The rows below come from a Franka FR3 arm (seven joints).
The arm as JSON. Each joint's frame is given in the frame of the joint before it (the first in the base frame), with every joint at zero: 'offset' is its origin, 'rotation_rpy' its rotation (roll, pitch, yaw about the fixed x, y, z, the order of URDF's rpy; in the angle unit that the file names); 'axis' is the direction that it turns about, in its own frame. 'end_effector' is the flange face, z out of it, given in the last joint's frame.
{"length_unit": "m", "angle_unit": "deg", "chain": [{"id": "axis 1", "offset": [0.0, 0.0, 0.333], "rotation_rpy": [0.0, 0.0, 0.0], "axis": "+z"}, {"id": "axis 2", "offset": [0.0, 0.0, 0.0], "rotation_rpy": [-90.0, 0.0, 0.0], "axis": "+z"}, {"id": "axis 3", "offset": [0.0, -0.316, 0.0], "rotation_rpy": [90.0, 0.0, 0.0], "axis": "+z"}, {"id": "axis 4", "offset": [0.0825, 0.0, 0.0], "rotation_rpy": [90.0, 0.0, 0.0], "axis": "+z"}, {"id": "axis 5", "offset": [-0.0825, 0.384, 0.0], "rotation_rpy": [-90.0, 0.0, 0.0], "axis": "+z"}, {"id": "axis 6", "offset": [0.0, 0.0, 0.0], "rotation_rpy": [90.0, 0.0, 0.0], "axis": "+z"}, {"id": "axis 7", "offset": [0.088, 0.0, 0.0], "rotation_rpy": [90.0, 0.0, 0.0], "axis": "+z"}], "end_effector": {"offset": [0.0, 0.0, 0.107], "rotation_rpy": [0.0, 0.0, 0.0]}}
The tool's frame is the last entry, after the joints.
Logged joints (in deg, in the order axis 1, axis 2, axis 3, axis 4, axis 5, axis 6, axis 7), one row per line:
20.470, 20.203, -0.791, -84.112, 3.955, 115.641, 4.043
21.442, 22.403, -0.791, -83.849, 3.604, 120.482, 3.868
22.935, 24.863, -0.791, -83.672, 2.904, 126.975, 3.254
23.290, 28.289, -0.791, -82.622, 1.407, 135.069, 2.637
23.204, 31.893, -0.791, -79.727, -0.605, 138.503, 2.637
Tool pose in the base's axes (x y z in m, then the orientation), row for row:
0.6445, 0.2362, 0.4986, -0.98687, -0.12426, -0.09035, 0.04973
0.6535, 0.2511, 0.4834, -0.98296, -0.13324, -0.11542, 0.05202
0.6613, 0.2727, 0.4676, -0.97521, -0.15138, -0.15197, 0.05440
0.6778, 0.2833, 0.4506, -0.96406, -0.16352, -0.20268, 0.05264
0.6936, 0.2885, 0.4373, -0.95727, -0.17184, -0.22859, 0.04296
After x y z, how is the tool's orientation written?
As a quaternion, x y z w.
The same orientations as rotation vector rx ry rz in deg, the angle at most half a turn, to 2 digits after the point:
-172.22, -21.69, -15.77
-171.30, -23.22, -20.11
-169.71, -26.34, -26.45
-167.95, -28.49, -35.31
-167.75, -30.11, -40.06

